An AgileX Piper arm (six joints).
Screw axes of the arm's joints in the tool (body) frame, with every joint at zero. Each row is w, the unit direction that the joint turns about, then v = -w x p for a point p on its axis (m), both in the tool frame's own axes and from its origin. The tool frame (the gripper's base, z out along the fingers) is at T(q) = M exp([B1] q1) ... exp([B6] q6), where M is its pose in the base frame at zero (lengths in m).
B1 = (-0.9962, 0, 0.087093, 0, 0.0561, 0)
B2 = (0, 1, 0, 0.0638, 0, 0.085)
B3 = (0, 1, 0, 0.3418, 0, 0.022)
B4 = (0, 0, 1, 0, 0, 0)
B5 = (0, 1, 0, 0.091, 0, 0)
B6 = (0, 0, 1, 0, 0, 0)
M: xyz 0.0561 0 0.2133 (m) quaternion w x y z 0.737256 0 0.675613 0
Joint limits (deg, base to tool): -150..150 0..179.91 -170..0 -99.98..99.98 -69.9..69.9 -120..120
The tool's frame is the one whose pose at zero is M.
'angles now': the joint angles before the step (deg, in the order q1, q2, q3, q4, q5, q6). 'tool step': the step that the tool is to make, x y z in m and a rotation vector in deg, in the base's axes. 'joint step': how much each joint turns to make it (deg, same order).
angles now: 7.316, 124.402, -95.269, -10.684, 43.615, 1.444
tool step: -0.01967, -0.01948, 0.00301, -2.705, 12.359, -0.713
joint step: -1.992, -1.120, 0.001, 0.824, 13.374, -3.977
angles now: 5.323, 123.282, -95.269, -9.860, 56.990, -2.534
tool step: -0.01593, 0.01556, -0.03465, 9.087, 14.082, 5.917
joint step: 0.000, 3.665, 1.194, 12.581, 7.738, -11.758
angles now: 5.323, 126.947, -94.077, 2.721, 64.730, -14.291
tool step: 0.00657, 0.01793, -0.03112, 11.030, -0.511, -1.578
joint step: 0.000, 4.144, 0.489, 12.956, -5.409, -5.728
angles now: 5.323, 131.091, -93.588, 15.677, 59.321, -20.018
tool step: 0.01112, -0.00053, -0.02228, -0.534, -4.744, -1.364
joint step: 0.001, 2.937, -0.104, 0.253, -7.679, -0.524
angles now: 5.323, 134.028, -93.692, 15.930, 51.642, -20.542
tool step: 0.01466, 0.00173, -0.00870, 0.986, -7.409, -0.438
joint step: 0.001, 1.738, -0.806, 2.613, -8.080, -3.131
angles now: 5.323, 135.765, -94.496, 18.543, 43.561, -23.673
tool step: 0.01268, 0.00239, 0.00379, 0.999, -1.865, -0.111
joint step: 0.000, 1.570, -3.983, 0.954, 0.562, -0.302
